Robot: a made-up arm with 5 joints.
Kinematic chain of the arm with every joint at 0, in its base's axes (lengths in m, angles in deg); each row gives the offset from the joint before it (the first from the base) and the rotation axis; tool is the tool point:
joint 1: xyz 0 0 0.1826 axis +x
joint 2: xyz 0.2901 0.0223 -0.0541 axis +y
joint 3: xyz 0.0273 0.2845 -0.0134 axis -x
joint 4: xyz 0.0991 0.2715 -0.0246 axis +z
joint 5: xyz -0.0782 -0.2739 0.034 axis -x
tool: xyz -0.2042 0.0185 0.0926
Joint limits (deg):
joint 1: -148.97..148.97
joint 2: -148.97..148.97
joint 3: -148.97..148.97
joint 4: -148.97..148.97
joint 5: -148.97..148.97
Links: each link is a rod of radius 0.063 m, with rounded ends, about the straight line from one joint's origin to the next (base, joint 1, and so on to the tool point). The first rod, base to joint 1, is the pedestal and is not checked.
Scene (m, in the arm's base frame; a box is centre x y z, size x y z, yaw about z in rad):
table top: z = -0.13
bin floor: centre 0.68 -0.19 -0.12 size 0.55 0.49 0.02 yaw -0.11
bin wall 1: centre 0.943 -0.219 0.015 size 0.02 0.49 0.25 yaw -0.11
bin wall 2: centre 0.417 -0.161 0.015 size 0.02 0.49 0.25 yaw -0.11
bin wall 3: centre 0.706 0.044 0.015 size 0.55 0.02 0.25 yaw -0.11
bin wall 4: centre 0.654 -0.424 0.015 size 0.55 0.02 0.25 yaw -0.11
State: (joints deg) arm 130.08 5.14 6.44 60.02 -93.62
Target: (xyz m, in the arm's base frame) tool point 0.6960 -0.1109 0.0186
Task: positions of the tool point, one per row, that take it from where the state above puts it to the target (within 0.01 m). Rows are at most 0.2 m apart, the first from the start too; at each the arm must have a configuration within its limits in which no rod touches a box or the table.
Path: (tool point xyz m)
1: 0.4850 0.0203 0.3542
2: 0.3604 0.0413 0.3597
3: 0.2523 -0.0005 0.3496
4: 0.1944 -0.0927 0.3291
5: 0.2100 -0.2037 0.3090
6: 0.3003 -0.2908 0.3014
7: 0.4412 -0.3146 0.3128
8: 0.5893 -0.2530 0.3393
9: 0.6960 -0.1109 0.3663
10: 0.7210 -0.1549 0.2666
11: 0.7224 -0.1587 0.1424
12: 0.6960 -0.1109 0.0186

